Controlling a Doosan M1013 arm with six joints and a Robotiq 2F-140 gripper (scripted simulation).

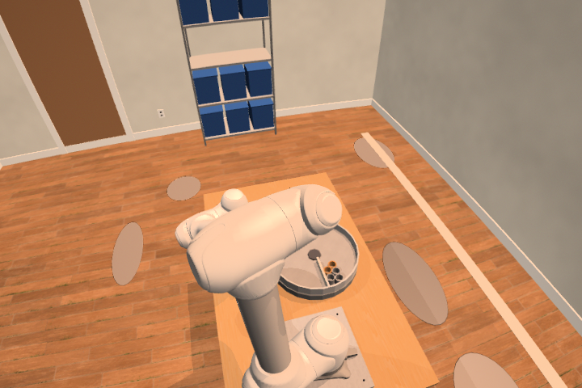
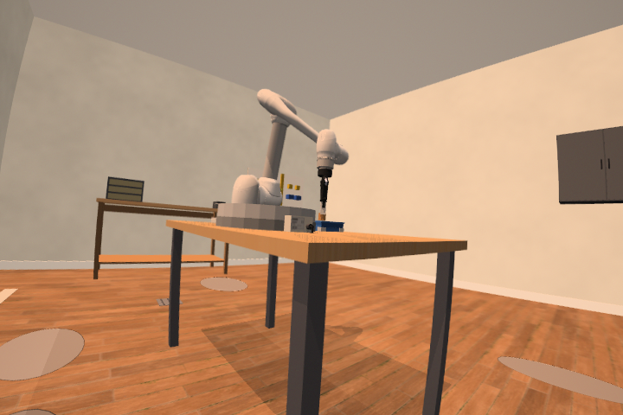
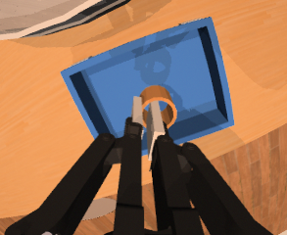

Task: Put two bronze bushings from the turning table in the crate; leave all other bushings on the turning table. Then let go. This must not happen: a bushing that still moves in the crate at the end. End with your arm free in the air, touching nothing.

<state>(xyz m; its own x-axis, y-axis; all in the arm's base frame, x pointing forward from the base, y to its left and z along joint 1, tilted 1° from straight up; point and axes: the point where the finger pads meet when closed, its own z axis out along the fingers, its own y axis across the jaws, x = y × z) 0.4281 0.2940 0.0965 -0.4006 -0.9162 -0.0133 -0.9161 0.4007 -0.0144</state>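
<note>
My hand is 10 mm past the crate, 10 mm to the right of it and 90 mm above it. The rest, counted from my hand: round grey turning table (60 mm ahead, 320 mm to the right, 60 mm below).
</note>
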